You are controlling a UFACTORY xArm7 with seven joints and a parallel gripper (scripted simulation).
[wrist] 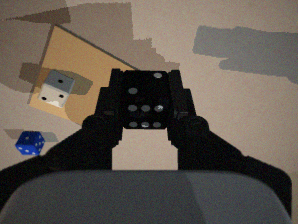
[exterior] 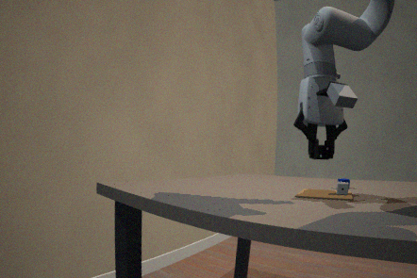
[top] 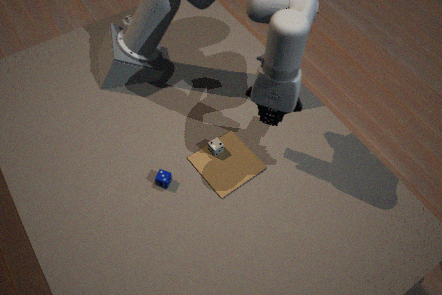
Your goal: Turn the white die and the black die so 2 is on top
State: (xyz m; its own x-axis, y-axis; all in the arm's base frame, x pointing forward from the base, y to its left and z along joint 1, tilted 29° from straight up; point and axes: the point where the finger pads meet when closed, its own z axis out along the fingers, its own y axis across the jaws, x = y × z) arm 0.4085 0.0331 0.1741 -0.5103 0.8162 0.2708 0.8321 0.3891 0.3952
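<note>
The tan mat is 10 mm behind my hand, 120 mm to the right of it and 110 mm below it. Round my hand: blue die 60 mm behind, 270 mm to the right, 100 mm below; white die 60 mm behind, 120 mm to the right, 100 mm below; black die 10 mm below.
</note>
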